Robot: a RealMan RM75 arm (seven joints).
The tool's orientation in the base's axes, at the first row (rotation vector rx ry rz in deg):
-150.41 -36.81 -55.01
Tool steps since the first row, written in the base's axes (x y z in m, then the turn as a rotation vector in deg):
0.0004 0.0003 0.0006 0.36 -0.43 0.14
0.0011 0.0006 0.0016 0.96 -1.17 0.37
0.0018 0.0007 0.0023 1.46 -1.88 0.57
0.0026 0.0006 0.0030 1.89 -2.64 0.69
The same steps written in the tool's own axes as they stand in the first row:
0.0008 -0.0001 -0.0001 0.20 0.54 -0.08
0.0020 -0.0001 -0.0004 0.53 1.45 -0.22
0.0030 0.0001 -0.0005 0.79 2.29 -0.38
0.0039 0.0005 -0.0006 0.92 3.14 -0.53

